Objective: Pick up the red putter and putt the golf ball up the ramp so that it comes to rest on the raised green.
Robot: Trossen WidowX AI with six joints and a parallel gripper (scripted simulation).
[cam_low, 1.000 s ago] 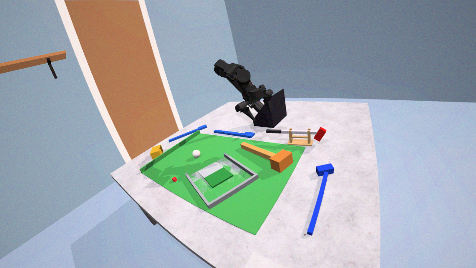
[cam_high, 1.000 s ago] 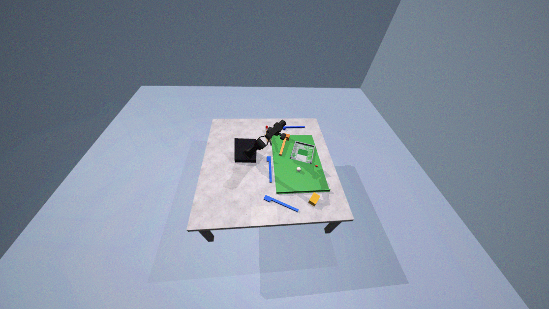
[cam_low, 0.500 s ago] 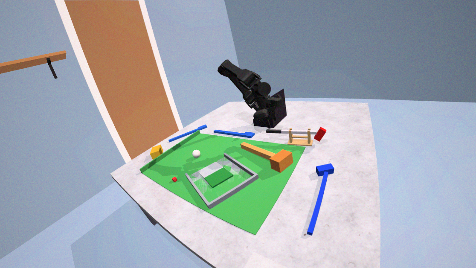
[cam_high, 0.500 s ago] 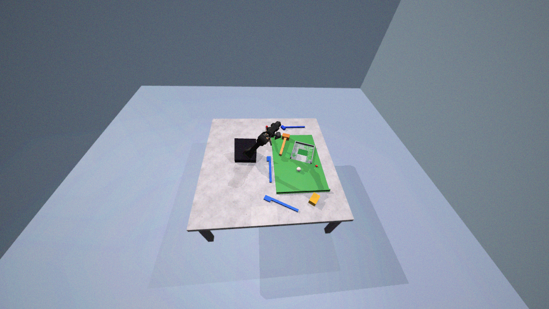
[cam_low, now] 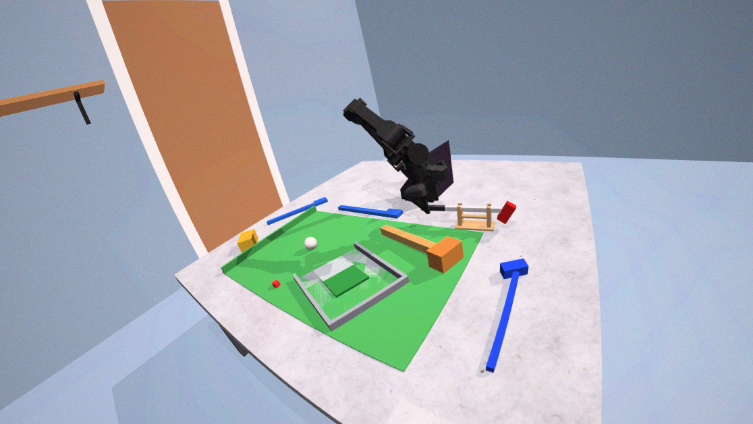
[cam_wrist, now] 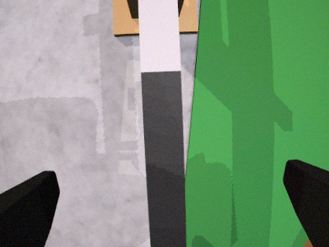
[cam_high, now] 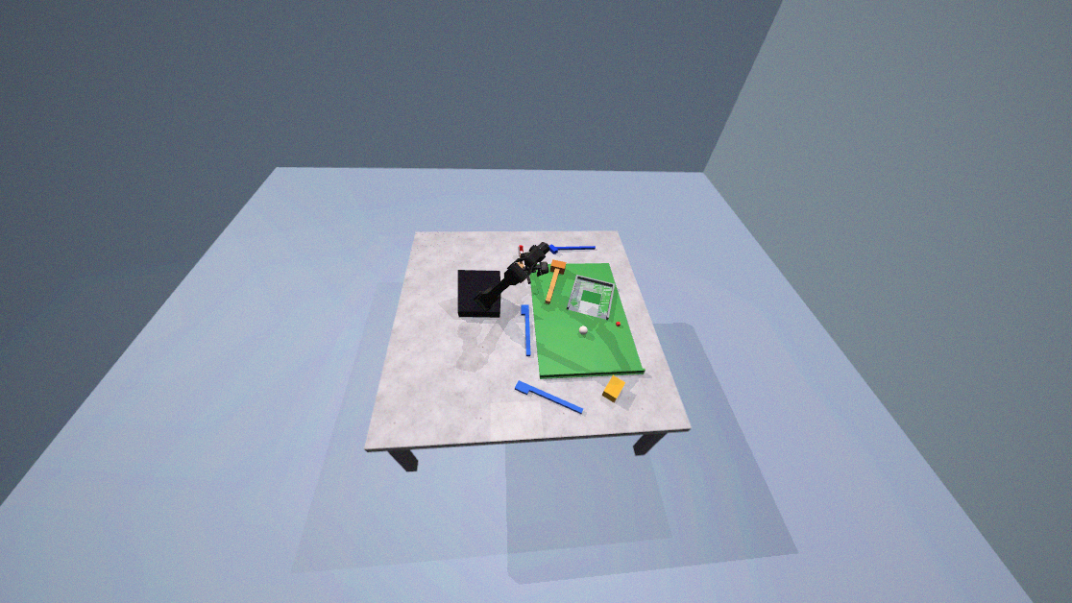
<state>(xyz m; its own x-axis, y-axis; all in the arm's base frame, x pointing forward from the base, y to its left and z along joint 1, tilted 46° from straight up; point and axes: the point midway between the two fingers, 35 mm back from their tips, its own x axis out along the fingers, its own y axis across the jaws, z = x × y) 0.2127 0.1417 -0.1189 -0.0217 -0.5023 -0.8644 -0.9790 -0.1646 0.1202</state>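
My gripper tip is 11 cm to the right of the red putter, 3 cm past it and 1 cm above it. Also, from my gripper tip: grey walled frame 34 cm ahead, 6 cm to the right, 6 cm below; then white golf ball 31 cm to the right, 27 cm ahead, 4 cm below; then wooden gate 13 cm to the left, 3 cm below, 3 cm behind.
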